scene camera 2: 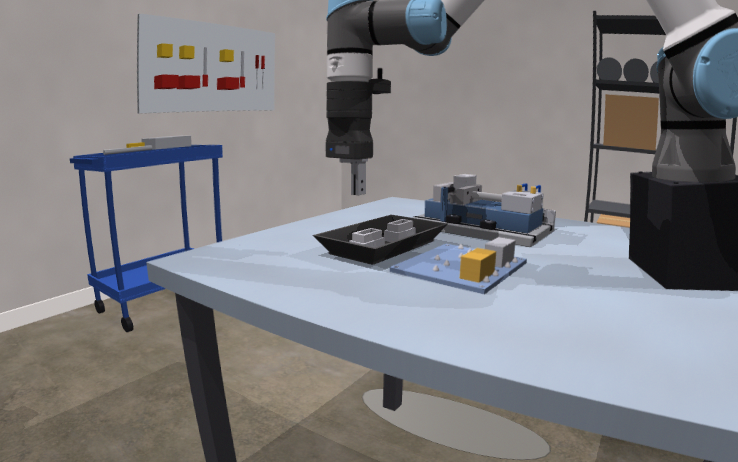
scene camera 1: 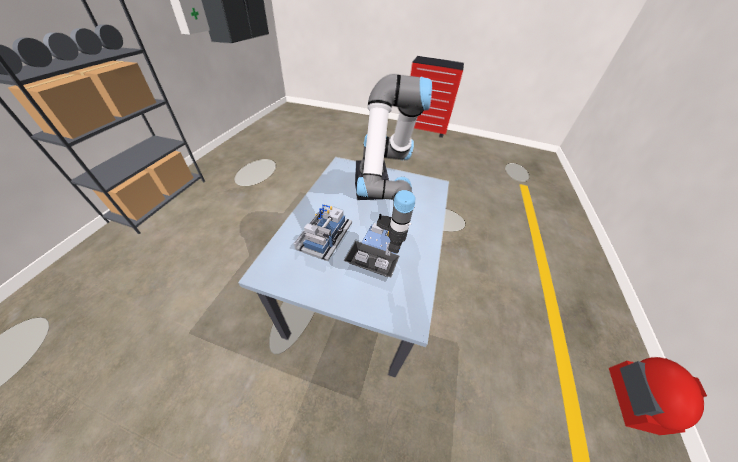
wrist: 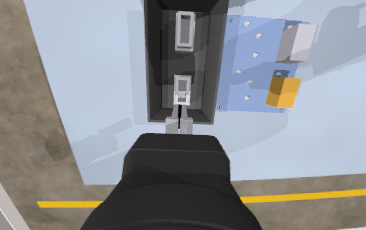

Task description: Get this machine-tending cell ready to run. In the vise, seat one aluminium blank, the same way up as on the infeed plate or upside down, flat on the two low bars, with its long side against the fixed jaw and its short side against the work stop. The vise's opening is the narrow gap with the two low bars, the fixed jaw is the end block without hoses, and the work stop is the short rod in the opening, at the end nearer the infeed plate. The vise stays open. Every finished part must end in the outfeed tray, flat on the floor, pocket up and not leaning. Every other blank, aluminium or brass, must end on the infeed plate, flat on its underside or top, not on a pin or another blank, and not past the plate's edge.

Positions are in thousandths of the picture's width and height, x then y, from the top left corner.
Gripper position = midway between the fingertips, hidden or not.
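Observation:
You'd see my gripper (scene camera 2: 486, 421), and it's there in the wrist view (wrist: 493, 485) too. There's a brass blank (scene camera 2: 644, 575) as well, and the wrist view (wrist: 772, 402) also shows that blank. And I can see a vise (scene camera 2: 697, 479).

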